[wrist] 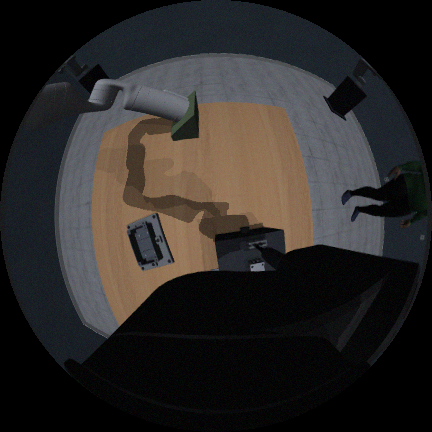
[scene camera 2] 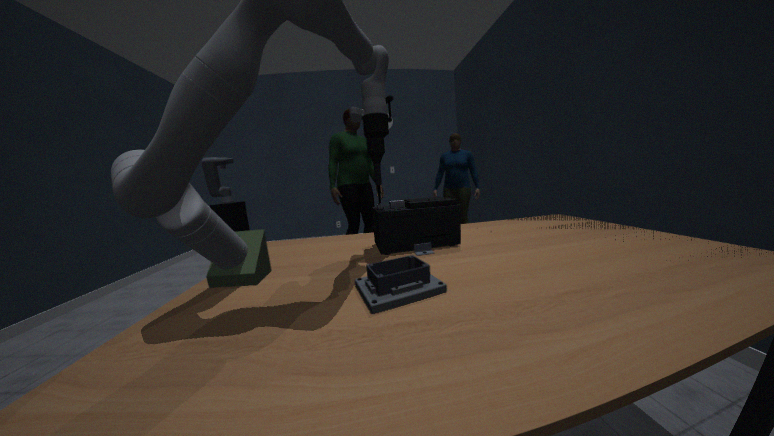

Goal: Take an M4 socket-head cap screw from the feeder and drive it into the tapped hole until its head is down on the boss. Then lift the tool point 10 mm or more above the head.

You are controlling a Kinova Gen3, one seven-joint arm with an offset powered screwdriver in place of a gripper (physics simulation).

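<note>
The black box-shaped feeder [scene camera 2: 417, 230] [wrist: 231, 255] stands toward the back of the table. My screwdriver tool [scene camera 2: 379, 200] [wrist: 257, 246] points down, with its thin tip at the left part of the feeder's top in the scene view. In the wrist view the tip is over a small light strip on the feeder's top. Whether it touches, and whether a screw is on it, is too small and dark to tell. A dark open box-shaped part [scene camera 2: 398, 276] [wrist: 134, 243] sits on a grey plate [scene camera 2: 408, 297] [wrist: 166, 252]. The tapped hole and boss cannot be made out.
A small grey bracket [scene camera 2: 424, 249] lies on the table [scene camera 2: 487, 335] [wrist: 240, 160] in front of the feeder. A green wedge block [scene camera 2: 238, 276] [wrist: 187, 126] is under the arm's base. Two people stand beyond the table in the scene view.
</note>
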